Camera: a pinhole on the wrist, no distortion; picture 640 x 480 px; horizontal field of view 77.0 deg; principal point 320.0 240.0 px. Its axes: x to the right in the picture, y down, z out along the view. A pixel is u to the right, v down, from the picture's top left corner.
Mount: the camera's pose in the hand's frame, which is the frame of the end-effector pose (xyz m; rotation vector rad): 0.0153 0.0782 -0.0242 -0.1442 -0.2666 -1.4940
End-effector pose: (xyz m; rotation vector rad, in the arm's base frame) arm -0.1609 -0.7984 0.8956 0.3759 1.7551 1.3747
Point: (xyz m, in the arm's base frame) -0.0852 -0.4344 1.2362
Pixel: 63 332
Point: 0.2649 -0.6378 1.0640
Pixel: 396 66
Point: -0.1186 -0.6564 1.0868
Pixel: 106 225
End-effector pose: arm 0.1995 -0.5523 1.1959 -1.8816 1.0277 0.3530
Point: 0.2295 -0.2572 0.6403
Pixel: 321 411
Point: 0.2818 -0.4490 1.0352
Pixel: 607 444
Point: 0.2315 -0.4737 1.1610
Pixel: outside the picture
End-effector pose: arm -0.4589 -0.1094 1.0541 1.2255 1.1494 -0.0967
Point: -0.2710 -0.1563 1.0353
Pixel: 431 423
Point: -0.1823 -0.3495 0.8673
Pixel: 605 417
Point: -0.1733 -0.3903 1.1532
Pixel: 374 184
